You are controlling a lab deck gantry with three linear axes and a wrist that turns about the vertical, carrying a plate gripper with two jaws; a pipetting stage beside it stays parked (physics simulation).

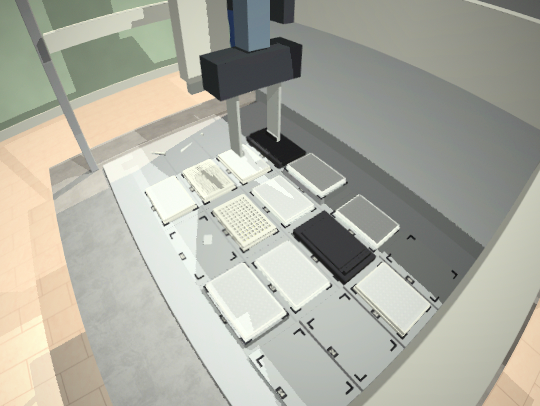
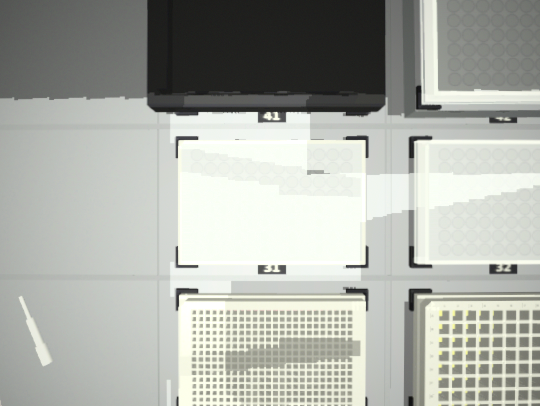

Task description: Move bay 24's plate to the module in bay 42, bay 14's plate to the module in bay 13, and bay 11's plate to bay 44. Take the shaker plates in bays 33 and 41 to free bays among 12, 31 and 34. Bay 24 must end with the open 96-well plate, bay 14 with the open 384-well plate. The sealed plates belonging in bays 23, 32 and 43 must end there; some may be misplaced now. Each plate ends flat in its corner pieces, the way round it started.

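My gripper [image 1: 259, 148] is open and empty, raised above bay 31. A sealed plate [image 1: 246, 172] [image 2: 270, 230] lies flat inside bay 31's corner pieces. The black shaker [image 1: 270, 145] [image 2: 265, 50] in bay 41 and the black shaker [image 1: 332, 245] in bay 33 carry no plate. A sealed plate [image 1: 392, 299] sits in bay 34. Sealed plates show in bay 42 [image 1: 316, 172] [image 2: 490, 50], bay 32 [image 1: 280, 195] [image 2: 480, 235], bay 43 [image 1: 367, 220], bay 23 [image 1: 292, 275] and bay 13 [image 1: 242, 295]. Bay 11 holds a pale plate [image 1: 171, 197].
The open 384-well plate [image 1: 205, 172] [image 2: 272, 382] sits in bay 21, the open 96-well plate [image 1: 244, 220] [image 2: 485, 350] in bay 22. Bays 12, 14, 24 and 44 hold no plate. A slanted post [image 1: 65, 95] stands at the left; a broad pale frame [image 1: 465, 320] crosses the right.
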